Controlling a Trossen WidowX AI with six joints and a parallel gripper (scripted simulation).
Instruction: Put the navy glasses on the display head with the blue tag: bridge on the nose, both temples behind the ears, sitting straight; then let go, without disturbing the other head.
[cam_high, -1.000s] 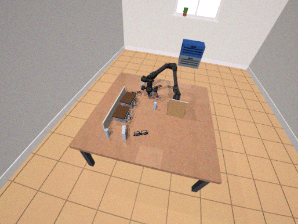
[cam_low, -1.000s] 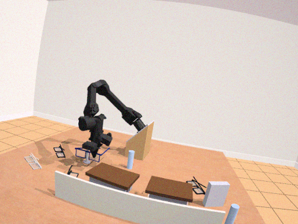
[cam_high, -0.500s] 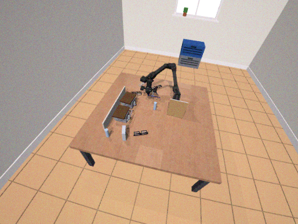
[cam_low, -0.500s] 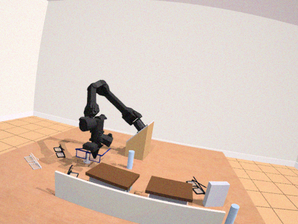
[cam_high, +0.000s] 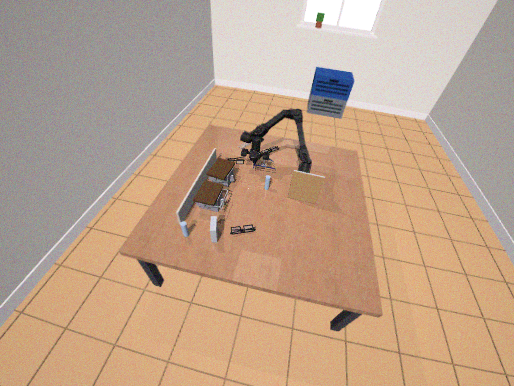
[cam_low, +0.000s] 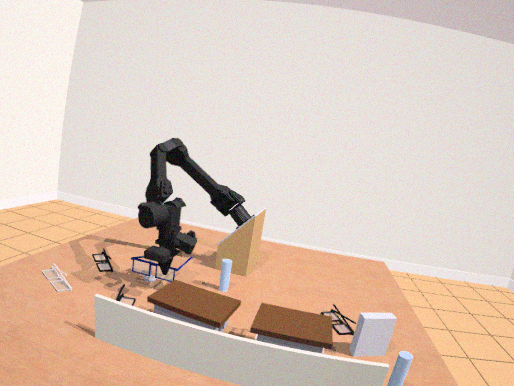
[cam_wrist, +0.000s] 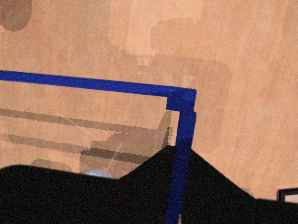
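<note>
Now: gripper tip 4 cm past the post, 8 cm to the left of it and 3 cm above it. From my gripper tip the other things lie so: white panel: 25 cm ahead, 31 cm to the left; then white box: 59 cm to the left.
</note>
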